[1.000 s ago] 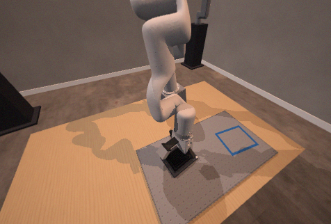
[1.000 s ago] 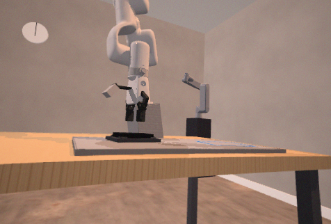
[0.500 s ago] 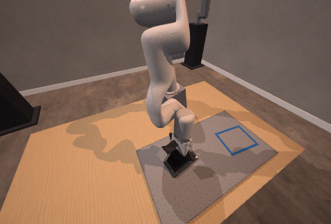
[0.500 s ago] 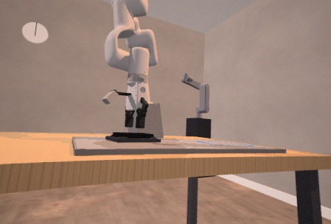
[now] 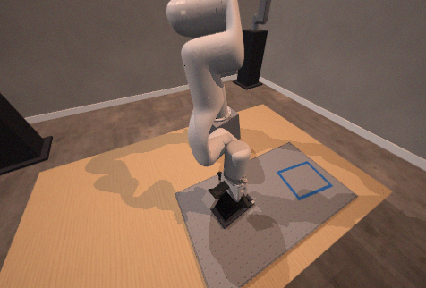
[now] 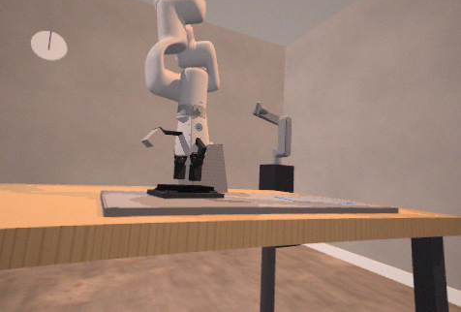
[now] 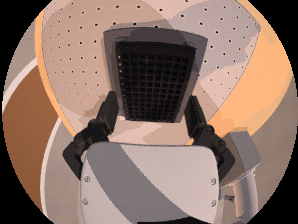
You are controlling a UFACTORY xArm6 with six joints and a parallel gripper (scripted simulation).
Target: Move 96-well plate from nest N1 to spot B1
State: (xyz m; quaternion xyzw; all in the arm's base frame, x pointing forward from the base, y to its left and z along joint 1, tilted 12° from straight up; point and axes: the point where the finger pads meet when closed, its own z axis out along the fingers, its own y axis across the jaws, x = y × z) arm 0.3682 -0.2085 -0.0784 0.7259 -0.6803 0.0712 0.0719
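My hand is 3 cm above the black 96-well plate. Also, from my hand: dark plate nest N1: 4 cm below.
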